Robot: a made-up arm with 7 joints. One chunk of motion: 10 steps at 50 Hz.
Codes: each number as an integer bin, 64 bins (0 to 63) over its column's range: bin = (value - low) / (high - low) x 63, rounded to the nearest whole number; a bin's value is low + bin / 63 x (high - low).
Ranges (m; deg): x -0.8..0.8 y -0.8..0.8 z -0.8..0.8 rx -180..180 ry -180..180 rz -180..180
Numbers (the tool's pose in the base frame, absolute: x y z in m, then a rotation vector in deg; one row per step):
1: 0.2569 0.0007 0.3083 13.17 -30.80 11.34
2: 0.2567 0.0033 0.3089 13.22 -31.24 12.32
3: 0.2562 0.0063 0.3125 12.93 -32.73 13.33
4: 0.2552 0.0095 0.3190 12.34 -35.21 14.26
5: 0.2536 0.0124 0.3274 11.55 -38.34 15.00
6: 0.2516 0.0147 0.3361 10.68 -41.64 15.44
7: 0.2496 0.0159 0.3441 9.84 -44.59 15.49
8: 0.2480 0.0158 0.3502 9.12 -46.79 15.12
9: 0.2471 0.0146 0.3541 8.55 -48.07 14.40
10: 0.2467 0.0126 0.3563 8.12 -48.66 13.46
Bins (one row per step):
1: 42 32 44 34 26 33
2: 42 32 44 34 26 34
3: 42 32 44 34 26 34
4: 42 32 44 34 25 34
5: 41 32 44 34 25 34
6: 41 32 45 33 24 34
7: 41 32 45 33 24 34
8: 41 32 45 33 23 34
9: 41 32 45 33 23 34
10: 41 32 46 33 23 34

